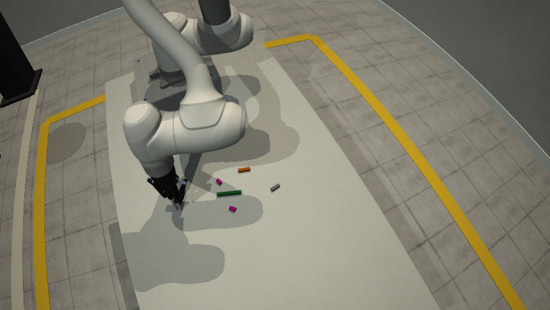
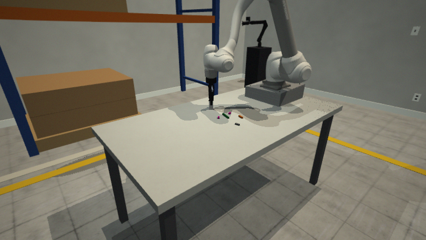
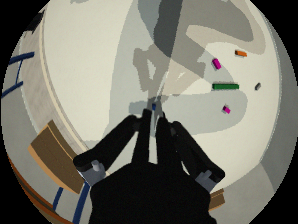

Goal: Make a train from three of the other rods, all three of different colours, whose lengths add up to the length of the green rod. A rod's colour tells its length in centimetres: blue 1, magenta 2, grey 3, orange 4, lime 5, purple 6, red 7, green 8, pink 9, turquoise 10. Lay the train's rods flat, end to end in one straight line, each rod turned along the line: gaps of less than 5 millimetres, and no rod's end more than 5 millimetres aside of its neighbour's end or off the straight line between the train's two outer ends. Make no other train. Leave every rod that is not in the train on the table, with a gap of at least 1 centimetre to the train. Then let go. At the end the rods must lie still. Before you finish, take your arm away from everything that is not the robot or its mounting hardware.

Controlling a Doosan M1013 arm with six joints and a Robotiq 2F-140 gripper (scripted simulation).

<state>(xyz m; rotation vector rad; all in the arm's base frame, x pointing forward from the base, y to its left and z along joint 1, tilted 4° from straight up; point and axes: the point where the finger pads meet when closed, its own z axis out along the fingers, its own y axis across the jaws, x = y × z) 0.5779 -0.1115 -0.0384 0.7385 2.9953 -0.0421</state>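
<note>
My hand is 17 cm to the right of the green rod and 3 cm above it. Round my hand: grey rod 3 cm ahead, 32 cm to the left, 3 cm below; then orange rod 7 cm behind, 24 cm to the left, 3 cm below; then small blue rod 3 cm below.
</note>
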